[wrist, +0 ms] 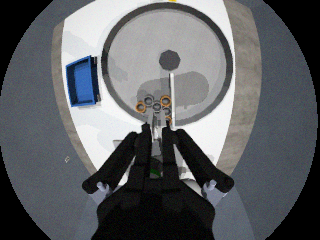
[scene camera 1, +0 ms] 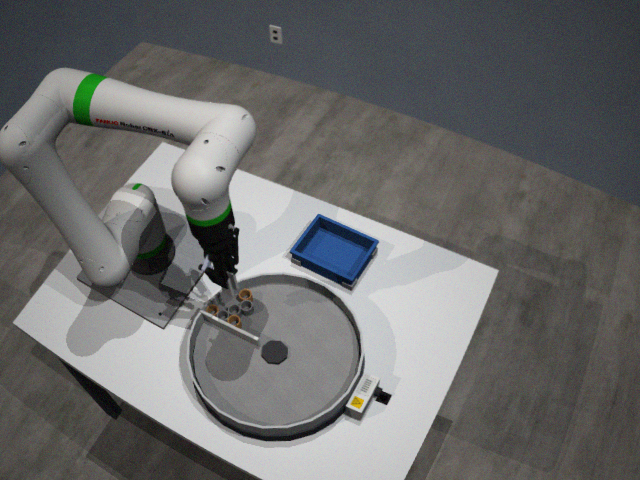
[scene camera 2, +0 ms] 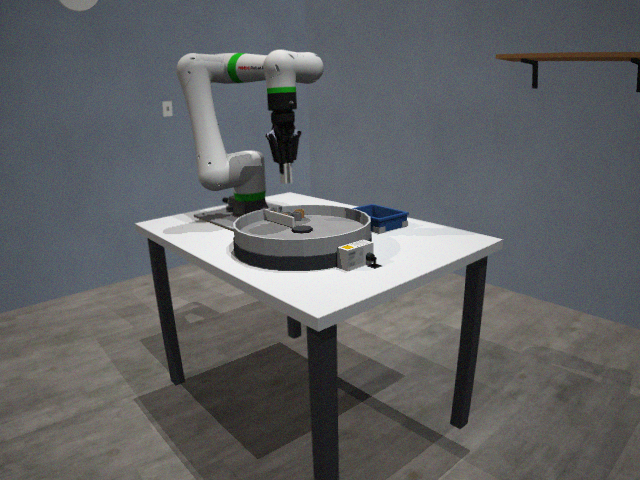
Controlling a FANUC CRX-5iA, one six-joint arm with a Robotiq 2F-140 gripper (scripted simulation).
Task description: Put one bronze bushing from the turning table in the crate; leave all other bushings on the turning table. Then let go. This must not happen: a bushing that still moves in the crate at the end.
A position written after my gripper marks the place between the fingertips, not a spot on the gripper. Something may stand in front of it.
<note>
I see my gripper (scene camera 1: 231,290), a blue crate (scene camera 1: 335,251) and a round grey turning table (scene camera 1: 308,356).
My gripper also shows in the wrist view (wrist: 157,116) and in scene camera 2 (scene camera 2: 286,183). The blue crate is seen too in the wrist view (wrist: 82,80) and in scene camera 2 (scene camera 2: 382,223). The round grey turning table also shows in the wrist view (wrist: 147,48) and in scene camera 2 (scene camera 2: 313,226).
</note>
